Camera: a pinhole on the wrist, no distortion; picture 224 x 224 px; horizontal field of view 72.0 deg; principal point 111.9 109.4 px. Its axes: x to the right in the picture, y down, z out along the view. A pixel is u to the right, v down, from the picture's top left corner.
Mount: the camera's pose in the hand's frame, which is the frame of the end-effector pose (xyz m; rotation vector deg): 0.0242 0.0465 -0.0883 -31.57 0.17 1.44
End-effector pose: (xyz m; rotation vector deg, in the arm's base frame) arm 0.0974 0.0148 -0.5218 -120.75 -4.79 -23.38
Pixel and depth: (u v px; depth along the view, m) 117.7 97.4 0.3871
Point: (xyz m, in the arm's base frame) 0.2477 0.1036 -0.8171
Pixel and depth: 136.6 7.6 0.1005
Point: 0.1541 0.0139 -0.5589
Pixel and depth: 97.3 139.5 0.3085
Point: 0.1832 -0.0056 -0.8041
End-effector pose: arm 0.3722 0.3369 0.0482 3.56 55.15 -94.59
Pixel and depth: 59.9 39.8 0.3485
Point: 0.6071 0.2307 0.2369
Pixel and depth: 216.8 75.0 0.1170
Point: 0.4211 0.2400 -0.0370
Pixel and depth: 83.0 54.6 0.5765
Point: 0.7657 0.0895 0.3331
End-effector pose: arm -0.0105 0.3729 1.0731 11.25 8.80 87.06
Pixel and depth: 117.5 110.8 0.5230
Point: -0.2463 0.4157 1.4920
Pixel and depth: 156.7 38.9 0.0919
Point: -0.0634 0.4264 1.0989
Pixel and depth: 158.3 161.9 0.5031
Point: -0.3947 0.5527 1.4221
